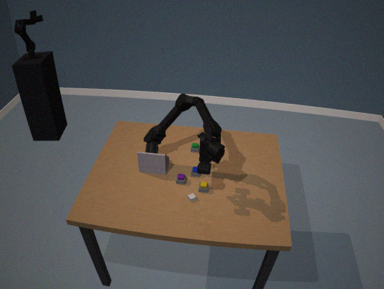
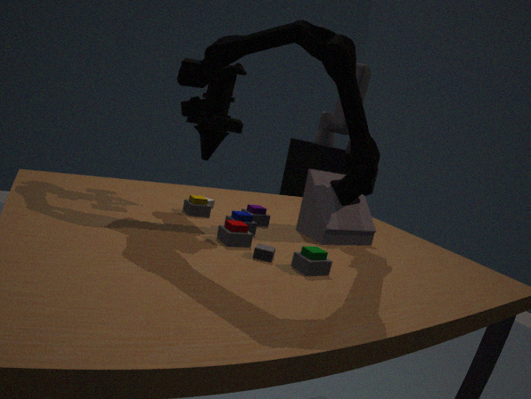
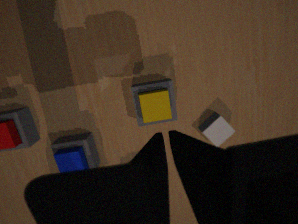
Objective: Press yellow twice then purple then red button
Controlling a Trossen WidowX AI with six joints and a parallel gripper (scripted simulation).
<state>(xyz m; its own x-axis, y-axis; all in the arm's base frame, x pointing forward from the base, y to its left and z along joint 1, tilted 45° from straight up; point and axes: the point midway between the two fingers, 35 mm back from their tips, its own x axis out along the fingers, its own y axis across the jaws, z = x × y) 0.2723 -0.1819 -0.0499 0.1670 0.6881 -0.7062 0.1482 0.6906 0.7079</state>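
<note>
Now: gripper tip 12 cm past the purple button, 9 cm above it and 6 cm to the right of it. The rest, counted from my gripper tip: blue button 12 cm to the left, 9 cm below, 4 cm behind; white block 11 cm below, 7 cm to the right, 6 cm behind; yellow button 9 cm below.
</note>
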